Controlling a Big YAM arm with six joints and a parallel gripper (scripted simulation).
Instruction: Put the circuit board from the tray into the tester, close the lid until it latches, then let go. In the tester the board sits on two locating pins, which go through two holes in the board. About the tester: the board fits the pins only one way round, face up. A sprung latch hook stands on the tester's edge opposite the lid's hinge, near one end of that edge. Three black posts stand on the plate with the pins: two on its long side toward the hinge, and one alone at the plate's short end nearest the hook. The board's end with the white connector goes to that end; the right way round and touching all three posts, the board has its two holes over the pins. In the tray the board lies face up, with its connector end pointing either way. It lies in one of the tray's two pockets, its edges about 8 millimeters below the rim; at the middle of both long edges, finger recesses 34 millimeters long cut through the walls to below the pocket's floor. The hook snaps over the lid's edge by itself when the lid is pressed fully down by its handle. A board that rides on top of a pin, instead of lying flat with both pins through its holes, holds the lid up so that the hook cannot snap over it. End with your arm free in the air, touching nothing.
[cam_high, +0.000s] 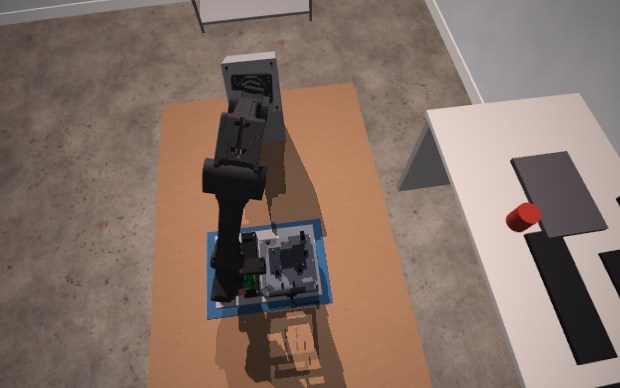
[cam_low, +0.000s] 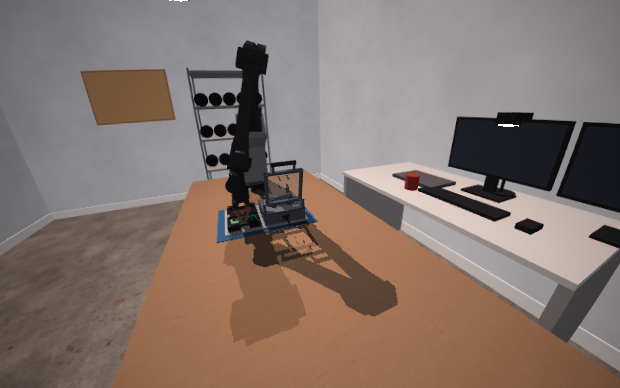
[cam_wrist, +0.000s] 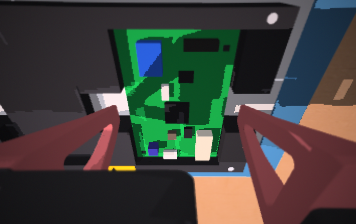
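The green circuit board is 1 cm below my hand. From my hand the other things lie so: clear lid: 18 cm to the left, 15 cm above, 6 cm ahead.
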